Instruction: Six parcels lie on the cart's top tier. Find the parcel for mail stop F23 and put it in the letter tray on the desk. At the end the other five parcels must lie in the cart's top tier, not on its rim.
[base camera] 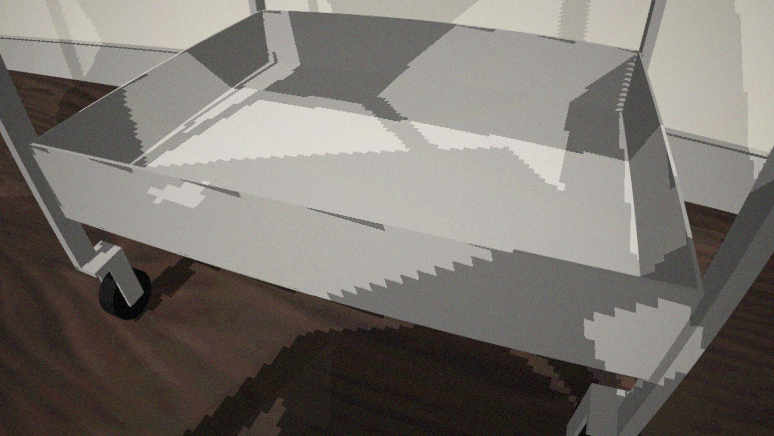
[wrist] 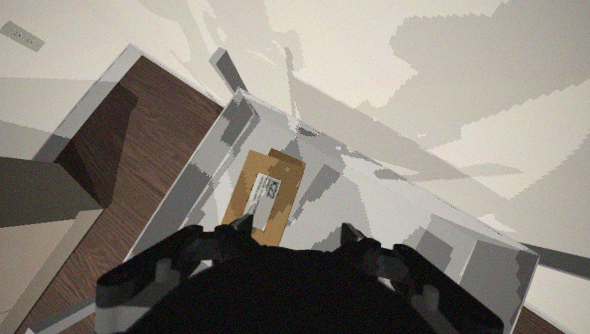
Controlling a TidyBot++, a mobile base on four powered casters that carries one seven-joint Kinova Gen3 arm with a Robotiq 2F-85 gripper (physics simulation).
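Places are measured from the arm's base along level axes (x left, y ahead, z down), in centimetres.
Pixels of known places: gripper, between the fingertips: (wrist: 296, 228).
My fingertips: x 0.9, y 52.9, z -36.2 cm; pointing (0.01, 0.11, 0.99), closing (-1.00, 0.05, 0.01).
For each thing: its top centre in the pictures, then the offset to it from my fingertips. "spot": a spot on its surface instead.
- brown parcel, centre of its top: (wrist: 261, 201) dx +3.8, dy +2.2, dz -0.2 cm
- white label, a spot on its surface: (wrist: 264, 202) spot: dx +3.4, dy +2.1, dz -0.2 cm
- cart's top tier, a spot on its surface: (wrist: 170, 212) spot: dx +17.8, dy -1.8, dz +5.7 cm
- darker brown edge, a spot on its surface: (wrist: 286, 156) spot: dx +2.5, dy +8.0, dz +4.8 cm
- cart's lower tier, a spot on its surface: (base camera: 270, 243) spot: dx +3.9, dy -22.1, dz +59.7 cm
- caster, a spot on its surface: (base camera: 124, 292) spot: dx +21.3, dy -14.0, dz +72.3 cm
In the wrist view a brown parcel (wrist: 290, 200) with a white label (wrist: 264, 202) lies in the cart's top tier (wrist: 170, 212), toward its left end. The label's large characters look like K22, but they are small and blurred. A darker brown edge (wrist: 286, 156) shows at the parcel's far end; I cannot tell whether it belongs to another parcel. My gripper (wrist: 296, 228) is open and empty above the tier; its left finger overlaps the parcel's near left part in the view. The gripper's body hides the tier's near part. The letter tray and the other parcels cannot be made out.
The base camera shows the cart's lower tier (base camera: 270, 243) with raised walls, a corner post (base camera: 48, 178) and a caster (base camera: 124, 292). In the wrist view, a beige and dark piece of furniture (wrist: 40, 265) stands left of the cart. A wall (wrist: 340, 50) rises behind the cart.
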